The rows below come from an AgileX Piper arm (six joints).
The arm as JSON. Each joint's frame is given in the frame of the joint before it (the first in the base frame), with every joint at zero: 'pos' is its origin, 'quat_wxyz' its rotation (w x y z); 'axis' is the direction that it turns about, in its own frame. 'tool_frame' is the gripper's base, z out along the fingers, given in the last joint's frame.
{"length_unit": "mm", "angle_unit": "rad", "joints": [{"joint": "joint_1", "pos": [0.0, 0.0, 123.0], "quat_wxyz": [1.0, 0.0, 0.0, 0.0], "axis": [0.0, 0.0, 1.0]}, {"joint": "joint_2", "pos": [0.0, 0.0, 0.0], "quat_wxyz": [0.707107, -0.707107, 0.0, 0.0], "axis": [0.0, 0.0, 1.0]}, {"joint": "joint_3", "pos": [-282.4, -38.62, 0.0], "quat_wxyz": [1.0, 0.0, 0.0, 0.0], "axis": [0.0, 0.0, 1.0]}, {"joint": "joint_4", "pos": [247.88, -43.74, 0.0], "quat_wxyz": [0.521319, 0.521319, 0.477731, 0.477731], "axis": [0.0, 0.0, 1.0]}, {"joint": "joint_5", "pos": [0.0, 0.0, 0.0], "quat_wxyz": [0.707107, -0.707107, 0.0, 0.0], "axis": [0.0, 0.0, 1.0]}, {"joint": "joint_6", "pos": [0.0, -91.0, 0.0], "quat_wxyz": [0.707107, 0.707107, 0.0, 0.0], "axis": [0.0, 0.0, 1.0]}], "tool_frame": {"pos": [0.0, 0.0, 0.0], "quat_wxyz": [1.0, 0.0, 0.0, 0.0]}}
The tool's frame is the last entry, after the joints.
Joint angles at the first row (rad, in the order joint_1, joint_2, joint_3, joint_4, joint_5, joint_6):
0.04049 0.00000 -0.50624 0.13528 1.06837 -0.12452
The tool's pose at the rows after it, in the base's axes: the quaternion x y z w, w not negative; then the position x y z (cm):
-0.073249 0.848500 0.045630 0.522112 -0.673 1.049 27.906
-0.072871 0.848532 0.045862 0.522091 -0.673 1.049 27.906
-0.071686 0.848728 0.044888 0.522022 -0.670 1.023 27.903
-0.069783 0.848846 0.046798 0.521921 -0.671 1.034 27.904
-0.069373 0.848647 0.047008 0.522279 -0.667 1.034 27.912
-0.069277 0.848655 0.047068 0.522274 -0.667 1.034 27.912
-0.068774 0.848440 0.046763 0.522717 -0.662 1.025 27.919
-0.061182 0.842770 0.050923 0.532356 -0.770 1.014 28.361
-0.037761 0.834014 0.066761 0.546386 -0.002 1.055 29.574
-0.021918 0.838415 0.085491 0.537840 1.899 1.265 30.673
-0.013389 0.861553 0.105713 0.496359 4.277 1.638 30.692
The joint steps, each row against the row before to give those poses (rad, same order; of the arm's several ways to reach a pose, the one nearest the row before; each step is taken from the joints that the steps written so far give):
0.00003 -0.00001 0.00000 -0.00003 0.00000 0.00003
0.00000 0.00000 0.00000 0.00000 0.00000 0.00089
-0.00003 0.00000 0.00000 -0.00330 0.00001 0.00261
0.00005 0.00000 0.00002 0.00140 -0.00003 0.00459
-0.00004 0.00004 -0.00003 0.00004 -0.00089 0.00082
0.00000 0.00000 0.00000 0.00000 0.00000 0.00023
-0.00002 -0.00005 0.00003 -0.00109 -0.00107 0.00098
0.00003 0.00003 -0.01281 -0.00002 -0.01095 0.01704
-0.00006 0.04977 -0.02438 0.00645 -0.06229 0.04755
0.00002 0.10679 -0.02148 0.02537 -0.06828 0.02330
-0.00010 0.12718 -0.00493 0.04319 -0.02744 -0.00013

